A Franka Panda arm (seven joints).
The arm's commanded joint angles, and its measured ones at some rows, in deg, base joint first. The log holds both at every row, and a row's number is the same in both.
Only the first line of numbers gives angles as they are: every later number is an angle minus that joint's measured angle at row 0.
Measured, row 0:
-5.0, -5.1, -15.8, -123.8, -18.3, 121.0, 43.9
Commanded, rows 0 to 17:
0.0, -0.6, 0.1, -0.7, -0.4, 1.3, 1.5
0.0, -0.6, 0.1, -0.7, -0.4, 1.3, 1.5
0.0, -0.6, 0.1, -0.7, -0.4, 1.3, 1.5
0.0, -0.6, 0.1, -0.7, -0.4, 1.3, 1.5
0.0, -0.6, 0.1, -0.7, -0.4, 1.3, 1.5
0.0, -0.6, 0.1, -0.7, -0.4, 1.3, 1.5
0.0, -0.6, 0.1, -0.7, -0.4, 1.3, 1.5
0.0, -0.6, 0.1, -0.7, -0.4, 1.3, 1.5
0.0, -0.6, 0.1, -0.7, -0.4, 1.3, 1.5
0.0, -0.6, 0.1, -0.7, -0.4, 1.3, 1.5
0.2, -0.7, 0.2, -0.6, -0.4, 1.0, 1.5
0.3, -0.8, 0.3, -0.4, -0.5, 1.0, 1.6
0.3, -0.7, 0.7, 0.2, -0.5, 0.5, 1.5
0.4, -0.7, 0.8, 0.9, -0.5, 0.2, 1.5
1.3, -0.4, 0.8, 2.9, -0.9, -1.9, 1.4
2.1, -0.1, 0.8, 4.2, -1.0, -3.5, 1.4
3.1, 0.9, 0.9, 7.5, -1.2, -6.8, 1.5
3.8, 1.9, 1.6, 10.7, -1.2, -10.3, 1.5
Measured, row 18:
1.3, -0.1, 0.5, 2.4, 0.0, -1.8, 0.5
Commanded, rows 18 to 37:
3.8, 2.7, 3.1, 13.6, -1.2, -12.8, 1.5
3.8, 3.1, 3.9, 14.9, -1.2, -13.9, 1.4
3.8, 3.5, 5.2, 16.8, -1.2, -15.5, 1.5
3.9, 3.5, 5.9, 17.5, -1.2, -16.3, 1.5
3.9, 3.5, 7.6, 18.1, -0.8, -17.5, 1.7
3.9, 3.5, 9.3, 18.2, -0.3, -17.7, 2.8
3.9, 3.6, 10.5, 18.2, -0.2, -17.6, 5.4
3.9, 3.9, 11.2, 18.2, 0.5, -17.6, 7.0
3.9, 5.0, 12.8, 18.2, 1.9, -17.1, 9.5
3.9, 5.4, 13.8, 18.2, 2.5, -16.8, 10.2
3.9, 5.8, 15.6, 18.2, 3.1, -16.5, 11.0
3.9, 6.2, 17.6, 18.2, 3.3, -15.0, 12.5
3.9, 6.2, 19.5, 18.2, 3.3, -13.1, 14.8
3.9, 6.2, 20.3, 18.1, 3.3, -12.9, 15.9
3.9, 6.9, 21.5, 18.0, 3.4, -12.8, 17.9
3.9, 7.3, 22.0, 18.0, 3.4, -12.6, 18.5
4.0, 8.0, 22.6, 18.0, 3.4, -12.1, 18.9
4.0, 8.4, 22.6, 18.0, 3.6, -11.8, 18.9
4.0, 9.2, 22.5, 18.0, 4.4, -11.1, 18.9
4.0, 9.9, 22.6, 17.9, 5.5, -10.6, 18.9
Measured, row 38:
4.8, 7.6, 22.2, 17.1, 3.0, -12.3, 18.7
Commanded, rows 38 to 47:
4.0, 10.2, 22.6, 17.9, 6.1, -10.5, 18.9
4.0, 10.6, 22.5, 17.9, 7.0, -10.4, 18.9
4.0, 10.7, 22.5, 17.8, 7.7, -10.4, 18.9
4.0, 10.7, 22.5, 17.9, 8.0, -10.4, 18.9
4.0, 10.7, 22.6, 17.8, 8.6, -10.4, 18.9
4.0, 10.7, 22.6, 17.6, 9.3, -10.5, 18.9
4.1, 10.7, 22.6, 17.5, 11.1, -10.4, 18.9
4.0, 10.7, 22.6, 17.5, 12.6, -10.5, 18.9
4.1, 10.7, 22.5, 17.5, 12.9, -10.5, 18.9
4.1, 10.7, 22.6, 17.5, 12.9, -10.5, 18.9
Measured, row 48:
4.4, 10.9, 22.2, 17.1, 10.8, -10.6, 18.8
